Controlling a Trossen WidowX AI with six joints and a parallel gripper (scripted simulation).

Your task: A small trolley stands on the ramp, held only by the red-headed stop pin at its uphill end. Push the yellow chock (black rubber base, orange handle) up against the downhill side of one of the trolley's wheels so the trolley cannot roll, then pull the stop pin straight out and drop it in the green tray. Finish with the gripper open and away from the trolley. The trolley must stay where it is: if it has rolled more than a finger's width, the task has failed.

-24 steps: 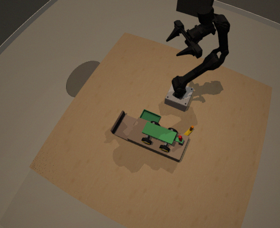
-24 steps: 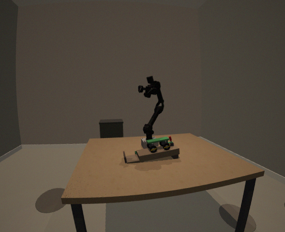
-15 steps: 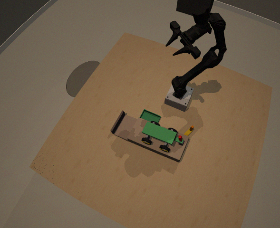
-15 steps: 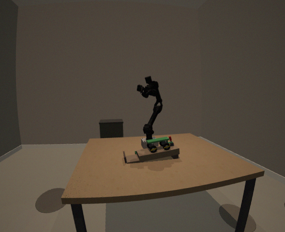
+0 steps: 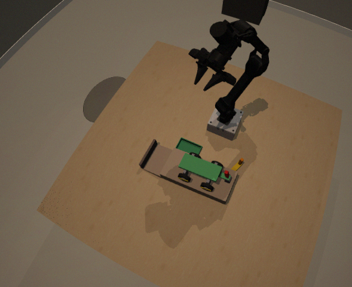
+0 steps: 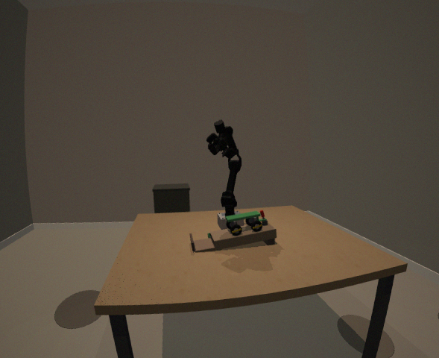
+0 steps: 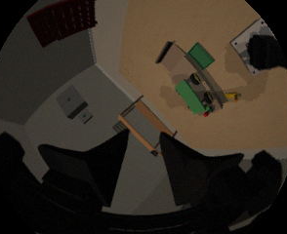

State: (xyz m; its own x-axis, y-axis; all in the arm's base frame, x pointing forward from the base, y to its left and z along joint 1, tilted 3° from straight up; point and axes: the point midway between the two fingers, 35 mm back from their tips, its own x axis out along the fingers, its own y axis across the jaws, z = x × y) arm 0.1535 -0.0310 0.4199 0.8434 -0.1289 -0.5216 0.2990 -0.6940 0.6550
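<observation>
The yellow chock lies 30 mm behind my gripper tip, 230 mm to the left of it and 450 mm below it. Round my gripper tip: red-headed stop pin (90 mm ahead, 230 mm to the left, 340 mm below); then trolley (130 mm ahead, 120 mm to the left, 350 mm below); then ramp (130 mm ahead, 110 mm to the left, 420 mm below).
</observation>
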